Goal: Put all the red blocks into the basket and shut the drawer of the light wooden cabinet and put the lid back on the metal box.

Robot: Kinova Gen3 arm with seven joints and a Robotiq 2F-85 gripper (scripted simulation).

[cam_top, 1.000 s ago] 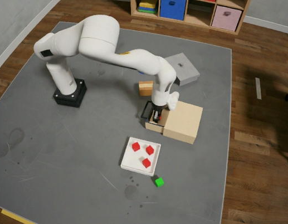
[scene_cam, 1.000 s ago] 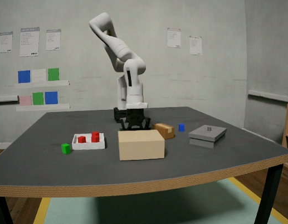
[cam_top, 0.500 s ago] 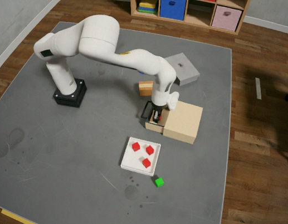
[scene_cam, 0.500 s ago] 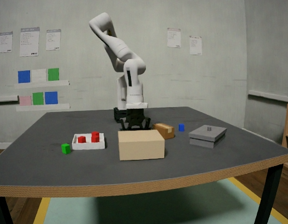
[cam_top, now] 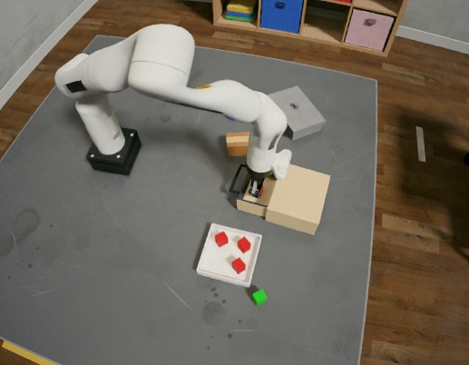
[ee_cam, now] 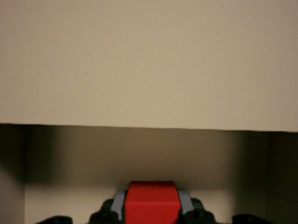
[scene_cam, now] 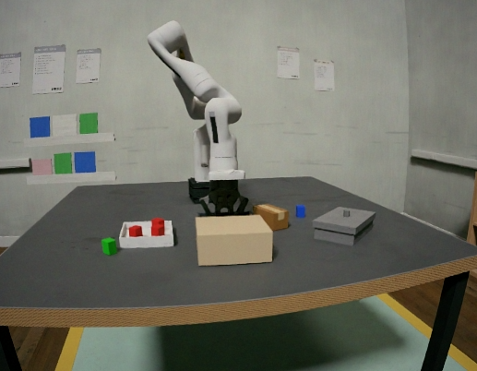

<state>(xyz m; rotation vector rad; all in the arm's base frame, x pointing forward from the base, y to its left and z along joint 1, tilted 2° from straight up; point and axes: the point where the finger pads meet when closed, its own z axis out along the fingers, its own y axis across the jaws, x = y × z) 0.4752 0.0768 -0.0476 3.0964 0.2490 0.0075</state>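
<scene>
Now: the white basket 22 cm to the right of my hand, 2 cm below it and 2 cm ahead of it. From my hand the other things lie so: cardboard box 14 cm to the left, 11 cm behind; green block 29 cm to the right, 14 cm ahead, 1 cm below; light wooden cabinet 7 cm ahead, 1 cm to the left.
</scene>
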